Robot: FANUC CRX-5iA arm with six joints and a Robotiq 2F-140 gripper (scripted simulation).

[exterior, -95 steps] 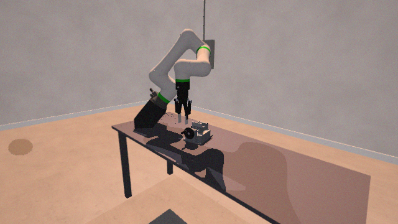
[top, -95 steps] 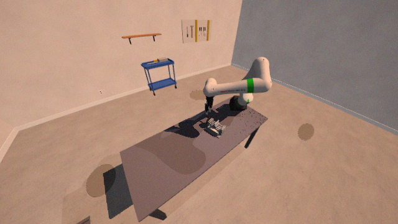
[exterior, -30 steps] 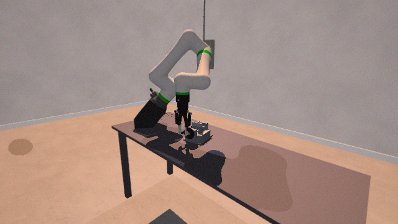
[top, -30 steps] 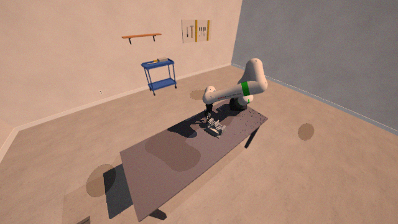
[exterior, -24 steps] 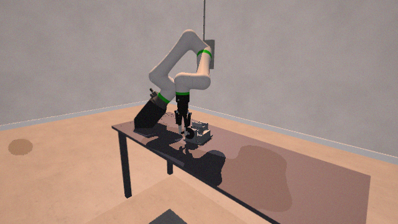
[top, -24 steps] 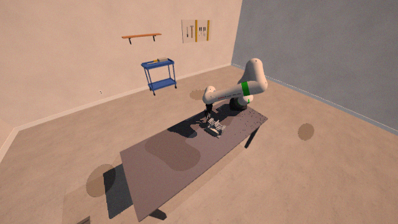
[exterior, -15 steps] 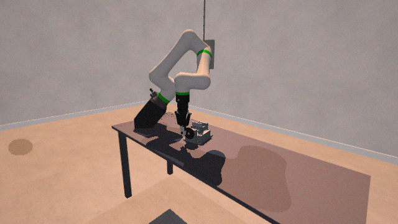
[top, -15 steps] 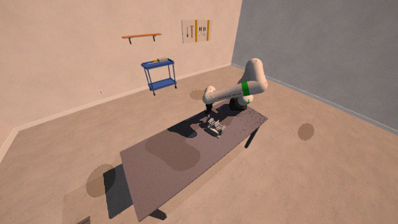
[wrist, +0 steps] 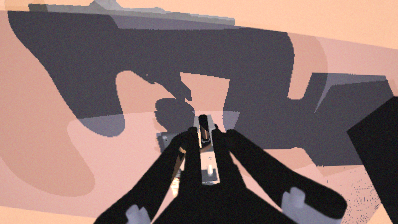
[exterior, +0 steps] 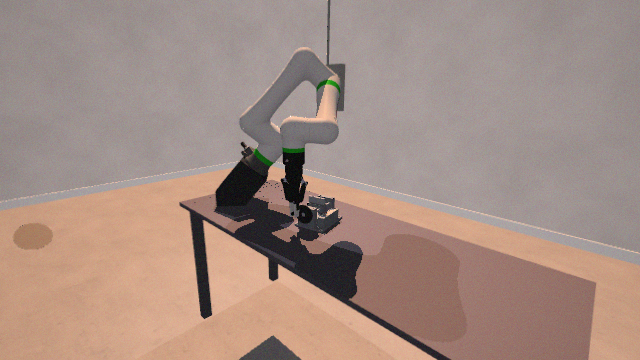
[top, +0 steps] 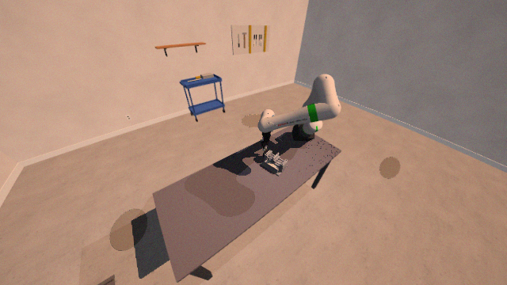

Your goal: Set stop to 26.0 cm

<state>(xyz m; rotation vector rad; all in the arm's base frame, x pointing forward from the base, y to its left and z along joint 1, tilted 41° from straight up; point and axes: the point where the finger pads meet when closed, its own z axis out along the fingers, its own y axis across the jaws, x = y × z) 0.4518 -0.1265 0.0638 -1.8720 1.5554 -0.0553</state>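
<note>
My gripper is now 2 cm to the right of the handwheel and 2 cm above it. Also, from my hand: grey stop fixture: 15 cm to the left, 1 cm below, 1 cm behind.
</note>
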